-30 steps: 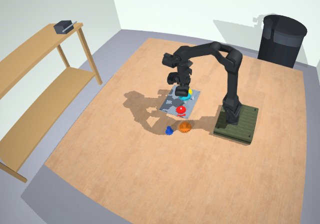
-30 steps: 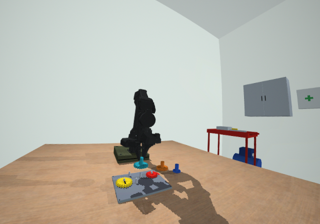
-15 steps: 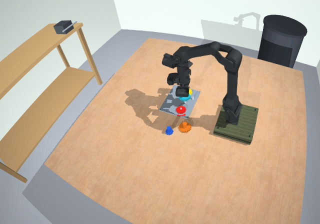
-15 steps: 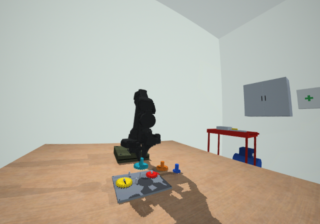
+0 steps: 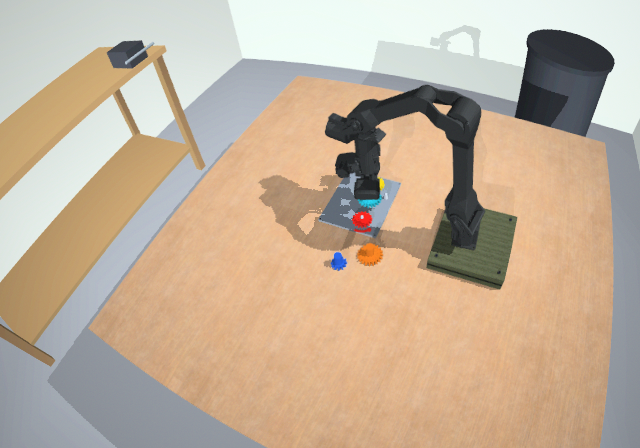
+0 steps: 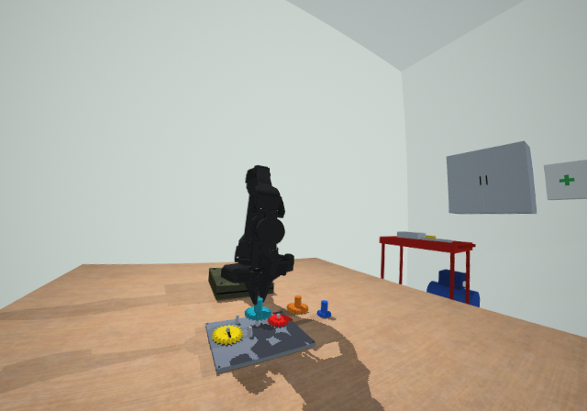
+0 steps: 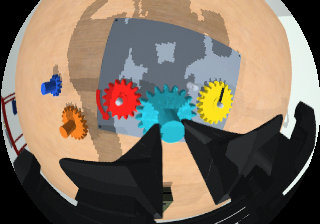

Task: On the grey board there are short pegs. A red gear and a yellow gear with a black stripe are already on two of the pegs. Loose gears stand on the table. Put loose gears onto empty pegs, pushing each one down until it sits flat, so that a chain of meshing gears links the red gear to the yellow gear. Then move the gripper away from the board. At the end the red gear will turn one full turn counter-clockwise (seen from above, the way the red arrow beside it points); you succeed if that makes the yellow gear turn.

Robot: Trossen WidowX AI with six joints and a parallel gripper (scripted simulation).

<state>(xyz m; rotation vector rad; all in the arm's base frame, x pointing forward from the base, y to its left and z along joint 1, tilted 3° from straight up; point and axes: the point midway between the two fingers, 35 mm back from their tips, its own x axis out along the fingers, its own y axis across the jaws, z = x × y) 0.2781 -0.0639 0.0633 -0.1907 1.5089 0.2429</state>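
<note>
My gripper tip is now 6 cm to the right of the red gear and 5 cm above it. The rest, counted from my gripper tip: cyan gear (1 cm below); yellow gear (8 cm to the right, 5 cm below, 2 cm ahead); orange gear (15 cm to the left, 5 cm below, 5 cm behind).
</note>
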